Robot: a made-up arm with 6 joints.
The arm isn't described. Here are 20 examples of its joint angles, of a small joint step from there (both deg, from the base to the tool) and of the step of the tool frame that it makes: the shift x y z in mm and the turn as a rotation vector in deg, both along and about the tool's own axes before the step.
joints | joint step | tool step
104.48 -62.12 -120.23 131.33 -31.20 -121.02 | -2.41 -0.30 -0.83 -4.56 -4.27 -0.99 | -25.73 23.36 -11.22 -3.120 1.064 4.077
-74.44 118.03 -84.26 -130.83 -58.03 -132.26 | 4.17 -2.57 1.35 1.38 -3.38 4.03 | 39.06 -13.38 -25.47 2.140 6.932 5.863
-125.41 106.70 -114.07 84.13 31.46 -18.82 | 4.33 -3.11 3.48 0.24 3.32 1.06 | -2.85 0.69 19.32 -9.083 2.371 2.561
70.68 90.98 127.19 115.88 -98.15 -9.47 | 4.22 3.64 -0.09 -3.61 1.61 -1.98 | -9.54 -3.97 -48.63 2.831 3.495 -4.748
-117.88 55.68 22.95 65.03 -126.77 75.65 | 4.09 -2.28 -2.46 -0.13 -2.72 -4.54 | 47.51 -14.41 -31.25 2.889 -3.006 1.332
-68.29 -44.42 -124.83 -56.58 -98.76 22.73 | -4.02 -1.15 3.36 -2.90 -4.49 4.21 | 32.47 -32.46 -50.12 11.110 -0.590 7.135
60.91 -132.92 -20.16 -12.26 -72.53 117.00 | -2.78 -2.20 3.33 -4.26 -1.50 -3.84 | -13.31 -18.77 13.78 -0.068 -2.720 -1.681
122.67 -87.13 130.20 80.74 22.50 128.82 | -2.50 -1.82 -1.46 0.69 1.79 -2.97 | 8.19 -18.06 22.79 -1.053 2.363 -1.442
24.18 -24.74 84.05 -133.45 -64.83 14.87 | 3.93 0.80 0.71 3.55 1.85 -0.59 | -48.98 -13.32 -25.17 0.447 -3.537 -3.348
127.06 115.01 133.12 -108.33 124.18 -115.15 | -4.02 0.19 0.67 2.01 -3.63 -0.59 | 1.59 -51.73 27.00 -6.154 4.087 2.105
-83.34 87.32 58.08 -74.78 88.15 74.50 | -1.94 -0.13 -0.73 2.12 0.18 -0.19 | 24.58 10.40 1.97 1.278 -0.834 0.831
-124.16 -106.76 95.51 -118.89 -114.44 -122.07 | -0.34 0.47 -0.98 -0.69 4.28 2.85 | 16.45 3.14 4.26 2.242 -3.406 1.719
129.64 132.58 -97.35 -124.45 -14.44 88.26 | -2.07 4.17 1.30 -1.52 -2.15 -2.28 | 18.79 -66.99 6.44 2.703 -0.510 2.675
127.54 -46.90 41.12 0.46 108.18 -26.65 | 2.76 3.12 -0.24 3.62 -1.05 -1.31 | -44.74 7.78 -11.77 -2.466 1.999 3.345
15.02 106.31 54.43 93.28 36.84 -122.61 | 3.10 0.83 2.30 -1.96 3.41 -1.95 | -11.26 -7.41 5.62 -1.477 -2.851 -0.229
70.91 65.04 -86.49 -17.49 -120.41 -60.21 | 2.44 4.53 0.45 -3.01 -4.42 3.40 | 46.47 4.87 -48.28 -1.629 6.596 -2.746
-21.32 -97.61 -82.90 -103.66 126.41 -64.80 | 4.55 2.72 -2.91 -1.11 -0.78 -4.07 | 68.71 24.84 -11.39 3.920 -4.651 -3.838
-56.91 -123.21 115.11 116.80 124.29 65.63 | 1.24 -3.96 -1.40 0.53 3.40 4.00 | -8.90 5.11 14.94 -3.066 4.541 0.999
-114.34 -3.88 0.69 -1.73 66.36 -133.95 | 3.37 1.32 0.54 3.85 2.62 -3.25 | 28.98 -21.34 -1.25 1.158 -6.604 -3.431
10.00 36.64 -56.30 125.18 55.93 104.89 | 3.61 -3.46 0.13 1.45 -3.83 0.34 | 19.82 23.36 -6.26 1.576 -6.278 -4.637
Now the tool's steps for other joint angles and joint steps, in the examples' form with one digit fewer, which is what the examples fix.
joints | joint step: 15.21 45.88 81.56 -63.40 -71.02 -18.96 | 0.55 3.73 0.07 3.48 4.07 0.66
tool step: -69.6 -42.8 44.3 -1.75 -7.59 -2.24
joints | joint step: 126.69 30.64 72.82 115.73 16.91 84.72 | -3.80 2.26 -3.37 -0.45 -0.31 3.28
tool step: -19.6 1.1 0.8 -1.03 1.94 1.92
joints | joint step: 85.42 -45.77 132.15 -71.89 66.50 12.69 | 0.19 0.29 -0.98 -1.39 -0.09 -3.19
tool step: 0.9 -4.9 6.3 -0.44 -0.51 -1.81
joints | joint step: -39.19 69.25 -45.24 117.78 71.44 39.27 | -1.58 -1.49 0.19 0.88 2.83 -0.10
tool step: -4.1 2.6 -0.5 -0.19 1.90 1.23
